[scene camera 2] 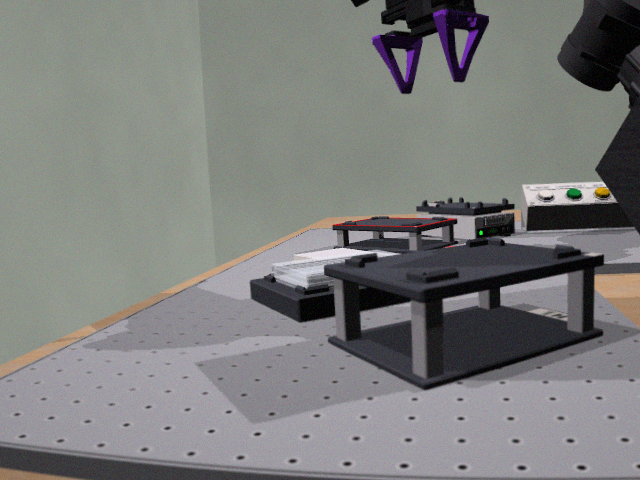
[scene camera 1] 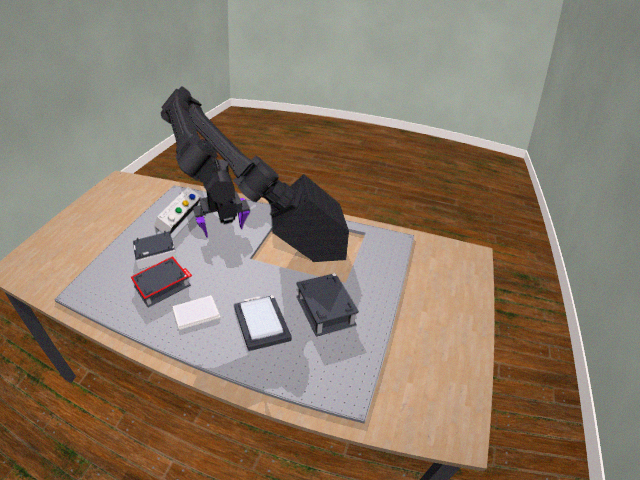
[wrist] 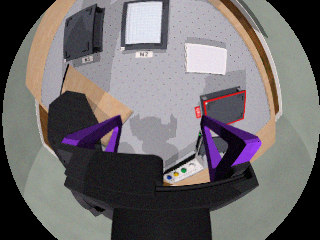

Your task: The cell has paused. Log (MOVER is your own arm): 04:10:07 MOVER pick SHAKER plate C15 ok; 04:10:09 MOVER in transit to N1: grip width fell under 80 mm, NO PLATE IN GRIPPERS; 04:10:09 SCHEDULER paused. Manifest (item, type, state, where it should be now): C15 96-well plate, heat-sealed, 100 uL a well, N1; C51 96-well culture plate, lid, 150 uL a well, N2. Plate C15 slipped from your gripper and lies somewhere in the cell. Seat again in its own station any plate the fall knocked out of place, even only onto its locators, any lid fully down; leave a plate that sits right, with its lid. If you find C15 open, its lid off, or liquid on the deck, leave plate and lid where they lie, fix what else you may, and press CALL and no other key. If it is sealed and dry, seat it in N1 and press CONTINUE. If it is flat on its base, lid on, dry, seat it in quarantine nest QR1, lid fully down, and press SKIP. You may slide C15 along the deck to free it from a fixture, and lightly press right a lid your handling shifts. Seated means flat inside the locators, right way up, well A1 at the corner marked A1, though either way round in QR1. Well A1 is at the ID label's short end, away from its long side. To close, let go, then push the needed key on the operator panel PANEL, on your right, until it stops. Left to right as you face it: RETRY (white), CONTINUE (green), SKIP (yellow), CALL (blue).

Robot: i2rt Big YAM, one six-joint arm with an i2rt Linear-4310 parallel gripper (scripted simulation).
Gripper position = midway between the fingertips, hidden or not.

Note:
In view: my gripper (scene camera 2: 431, 88), a white plate (scene camera 1: 192, 313), a clear lid (scene camera 2: 311, 270), a red-edged nest (scene camera 2: 378, 224), an operator panel (scene camera 2: 590, 213) and a shaker (scene camera 2: 498, 224).
The white plate shows as well in the wrist view (wrist: 198, 58). The clear lid shows as well in scene camera 1 (scene camera 1: 260, 315) and in the wrist view (wrist: 139, 28). My gripper is seen too in the wrist view (wrist: 161, 119).

